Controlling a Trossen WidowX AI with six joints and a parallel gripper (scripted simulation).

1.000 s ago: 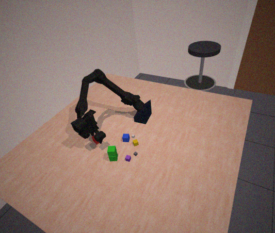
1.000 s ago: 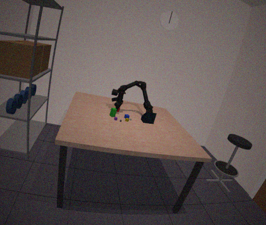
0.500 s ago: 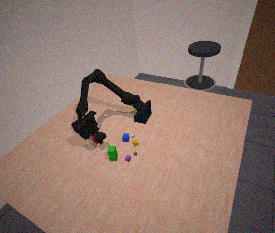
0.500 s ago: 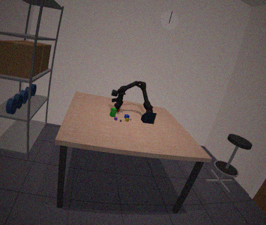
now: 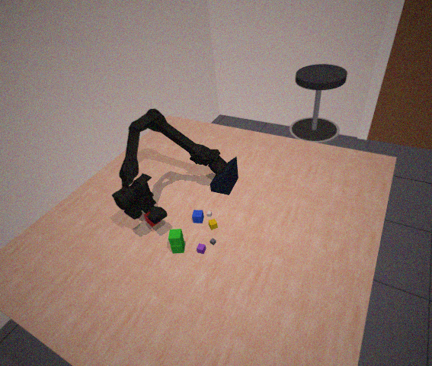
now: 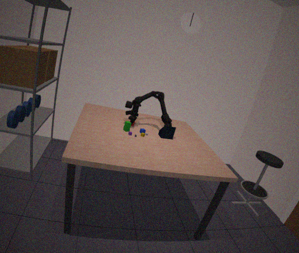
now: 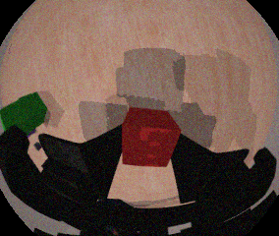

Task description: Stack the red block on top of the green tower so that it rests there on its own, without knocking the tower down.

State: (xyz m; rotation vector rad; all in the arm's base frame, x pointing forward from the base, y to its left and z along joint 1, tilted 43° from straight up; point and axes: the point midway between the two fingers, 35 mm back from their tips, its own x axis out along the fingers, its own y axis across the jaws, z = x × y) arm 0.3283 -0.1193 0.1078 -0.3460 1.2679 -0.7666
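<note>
The purple block is 40 mm ahead of my gripper tip and 260 mm to the left of it. The rest, counted from my gripper tip: blue block 80 mm behind, 170 mm to the left, 10 mm above; yellow block 80 mm behind, 240 mm to the left, 10 mm above.
</note>
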